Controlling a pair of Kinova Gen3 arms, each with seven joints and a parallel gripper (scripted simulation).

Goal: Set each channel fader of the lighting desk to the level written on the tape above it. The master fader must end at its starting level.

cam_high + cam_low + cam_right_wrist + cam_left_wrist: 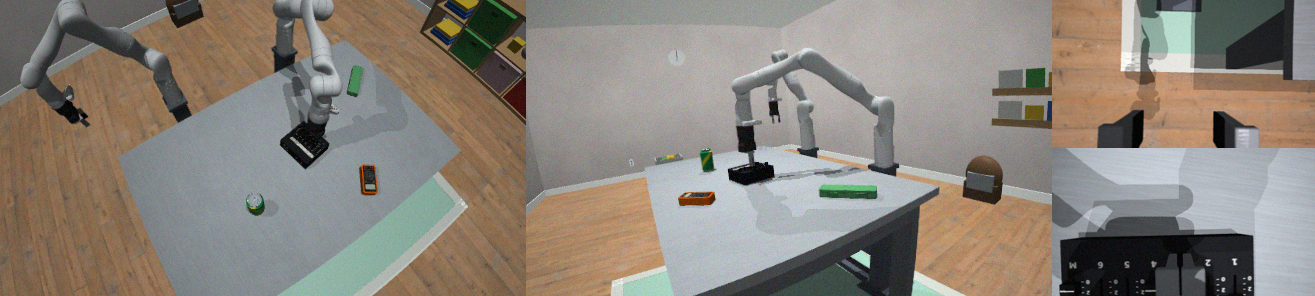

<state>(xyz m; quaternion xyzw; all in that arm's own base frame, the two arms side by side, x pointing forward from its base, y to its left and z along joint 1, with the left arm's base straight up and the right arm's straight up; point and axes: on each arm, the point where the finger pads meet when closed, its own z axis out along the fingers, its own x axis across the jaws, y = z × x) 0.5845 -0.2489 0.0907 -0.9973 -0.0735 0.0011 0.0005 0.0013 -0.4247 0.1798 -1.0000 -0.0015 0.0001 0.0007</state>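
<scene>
The fader 3 lies 30 mm below my left hand and 20 mm to the right of it. From my left hand the other things lie so: fader 1: 50 mm ahead, 30 mm below, 20 mm to the right; fader 2: 30 mm to the right, 30 mm below, 30 mm ahead; fader 4: 30 mm below, 20 mm to the right, 20 mm behind.
</scene>
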